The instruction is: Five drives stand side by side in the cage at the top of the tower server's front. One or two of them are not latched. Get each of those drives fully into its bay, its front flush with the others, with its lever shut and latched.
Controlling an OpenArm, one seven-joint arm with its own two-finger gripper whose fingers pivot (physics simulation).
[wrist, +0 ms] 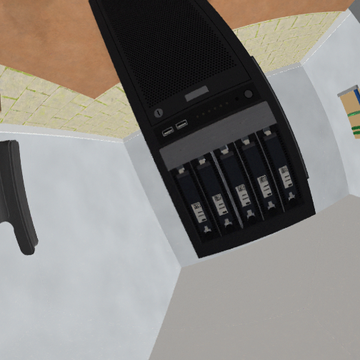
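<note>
The black tower server [175, 55] shows in the wrist view, tilted, with its mesh front toward the upper left. Five dark drives with white labels stand side by side in its cage: one [191, 192] at the left end, then a second [211, 184], a third [233, 172], a fourth [255, 162] and a fifth [276, 152] at the right end. Small pale latch parts show at their upper ends. Any lever or front standing slightly proud is too small to tell. My gripper [195, 272] is open and apart from the drives; its left finger shows at the left edge, its right finger is out of view.
A grey strip [217, 135] crosses the tower above the drives, beside two USB ports [174, 127] and a round button [248, 94]. A tan box-like object [350, 112] with green and blue parts is cut by the right edge.
</note>
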